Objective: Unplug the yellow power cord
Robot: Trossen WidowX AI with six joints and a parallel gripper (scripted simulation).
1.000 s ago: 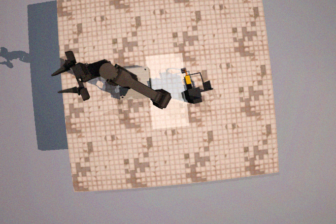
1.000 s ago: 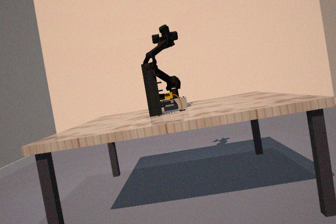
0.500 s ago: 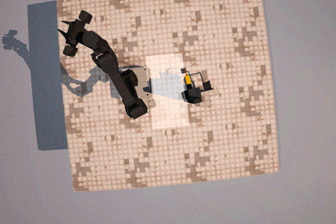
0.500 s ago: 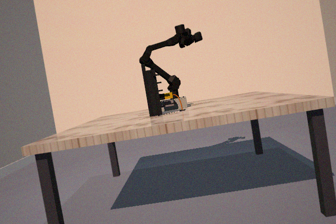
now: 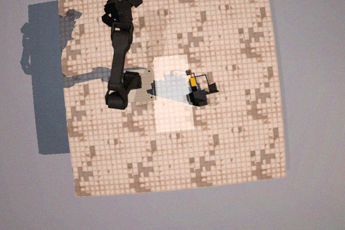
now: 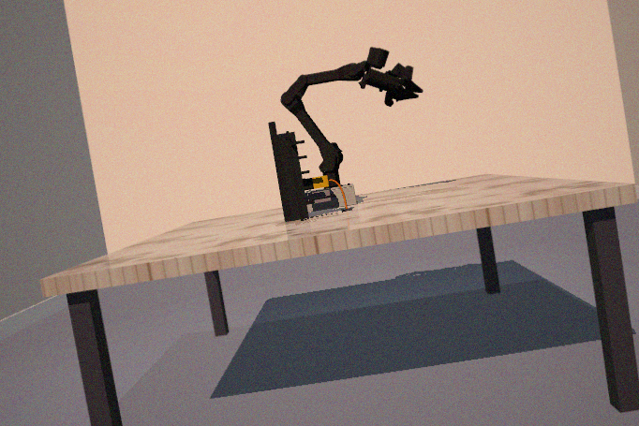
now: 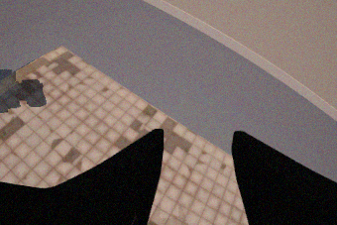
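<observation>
Now: the yellow plug 43 cm to the right of my gripper tip, 29 cm ahead of it and 23 cm below it.
</observation>
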